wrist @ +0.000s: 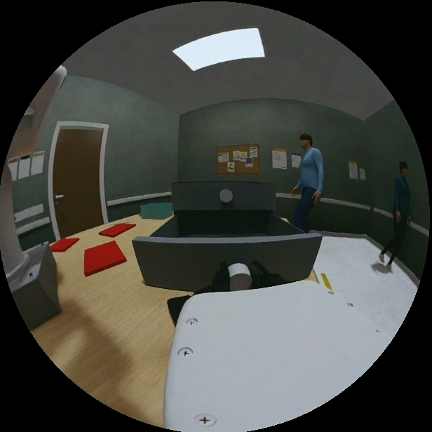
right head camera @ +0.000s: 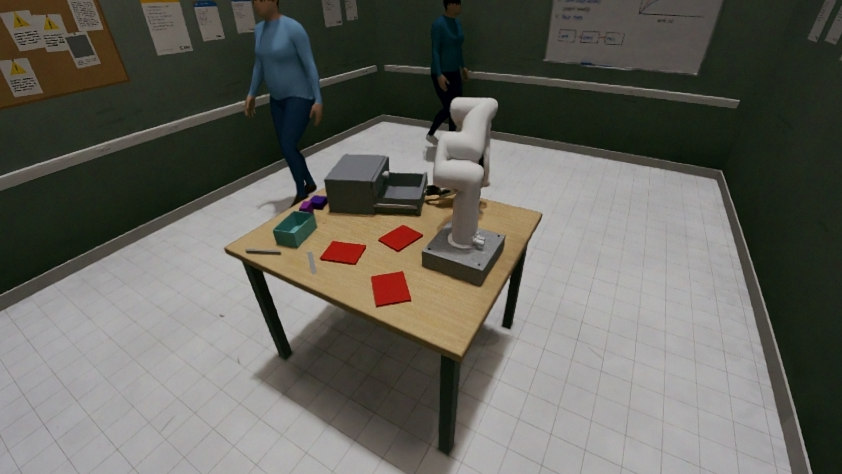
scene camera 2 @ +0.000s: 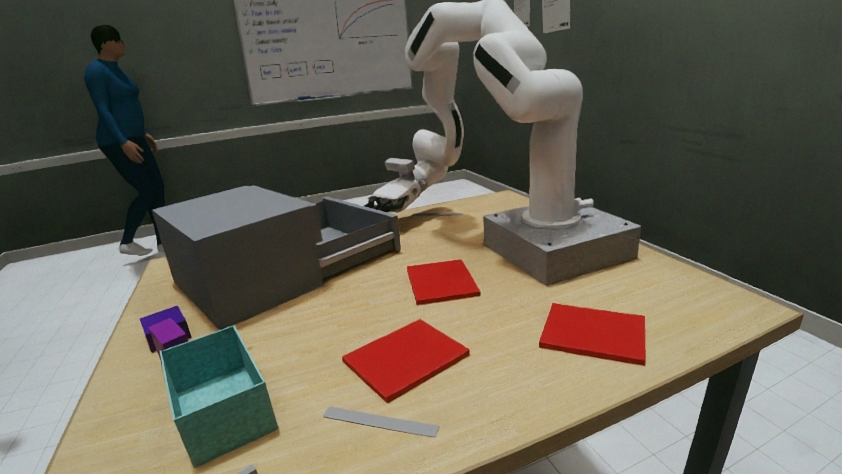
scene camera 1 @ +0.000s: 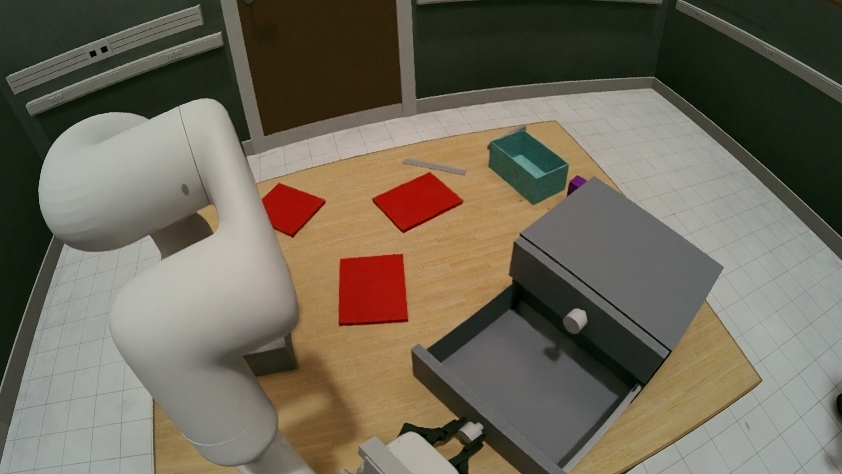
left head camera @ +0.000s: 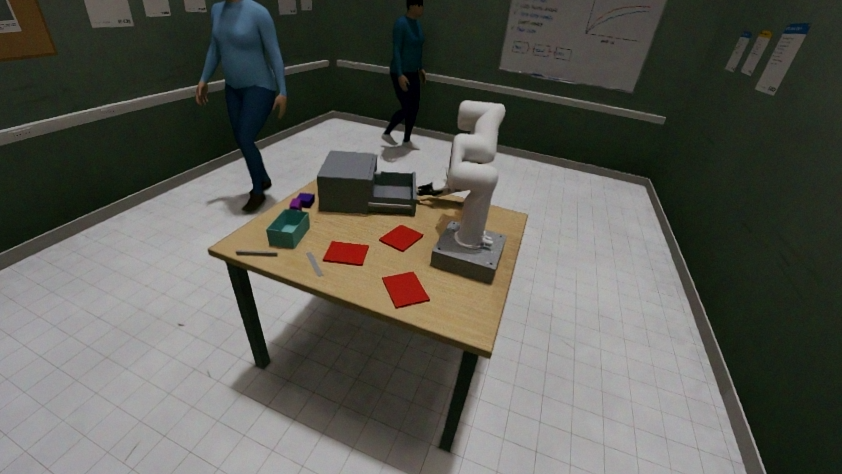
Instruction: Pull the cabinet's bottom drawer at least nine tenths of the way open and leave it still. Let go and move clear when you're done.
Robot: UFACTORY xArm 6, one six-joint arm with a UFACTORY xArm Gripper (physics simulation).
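Places are measured from the arm's base along level axes (x up, y ahead, z left), in millimetres.
Pixels of known places: gripper, fingertip midpoint: (right head camera: pixel 427 191) (scene camera 1: pixel 472 430) (left head camera: pixel 418 191); arm's base at its link origin: (right head camera: pixel 464 240) (scene camera 2: pixel 550 219) (left head camera: pixel 469 240).
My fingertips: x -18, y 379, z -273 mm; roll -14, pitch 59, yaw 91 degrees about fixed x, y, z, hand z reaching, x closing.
Note:
Ahead of a thing's pixels: the offset from my fingertips to its middle. "spot": to the spot under its first point. Level surfaces: height alone.
The grey cabinet @(dx +32, dy +278, dz +160 mm) (left head camera: pixel 347 182) (right head camera: pixel 353 185) (scene camera 1: pixel 624 253) (scene camera 2: pixel 235 247) stands at the table's far side. Its bottom drawer @(dx -8, dy +103, dz +60 mm) (left head camera: pixel 393 191) (scene camera 1: pixel 530 376) (scene camera 2: pixel 359 235) (wrist: pixel 225 260) is pulled far out and looks empty inside. The top drawer @(spot: dx +62, dy +152, dz +169 mm) (scene camera 1: pixel 547 294) (wrist: pixel 200 197) is closed, with a round white knob @(dx +80, dy +171, dz +99 mm) (scene camera 1: pixel 575 320) (wrist: pixel 226 195). My gripper (scene camera 1: pixel 469 434) (wrist: pixel 237 272) is shut on the bottom drawer's white knob @(dx -6, dy -3, dz -2 mm) (scene camera 1: pixel 471 431) (wrist: pixel 240 277), in front of the drawer face. In scene camera 2 the gripper (scene camera 2: pixel 370 204) is at the drawer's front, its knob hidden.
Three red mats @(dx -50, dy -105, dz +329 mm) (scene camera 2: pixel 443 281) @(dx -50, dy +15, dz +545 mm) (scene camera 2: pixel 406 359) @(dx -50, dy -277, dz +591 mm) (scene camera 2: pixel 592 332) lie on the table @(dx -55 mm) (scene camera 2: pixel 500 400). A teal box @(dx -17, dy +277, dz +579 mm) (scene camera 2: pixel 223 423) (scene camera 1: pixel 547 185), purple blocks @(dx -21, dy +366, dz +452 mm) (scene camera 2: pixel 167 332) and grey strip @(dx -54, dy +74, dz +660 mm) (scene camera 2: pixel 380 421) lie near the cabinet's side. Two people (left head camera: pixel 247 64) (left head camera: pixel 407 52) are beyond the table.

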